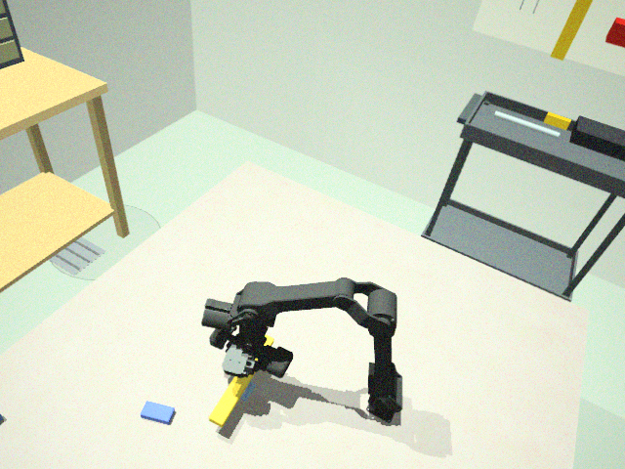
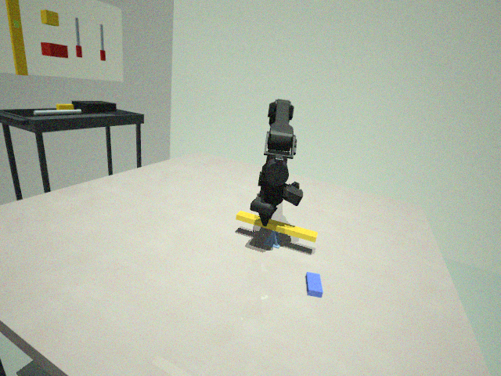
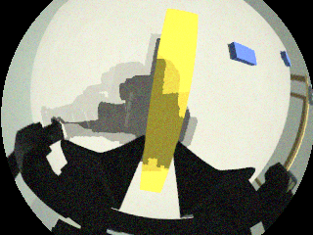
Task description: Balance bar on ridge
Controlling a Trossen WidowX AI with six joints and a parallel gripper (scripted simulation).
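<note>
Right now the yellow bar is 3 cm to the left of my gripper tip. Also, from my gripper tip: flat blue block 18 cm to the left, 12 cm ahead, 5 cm below.
</note>
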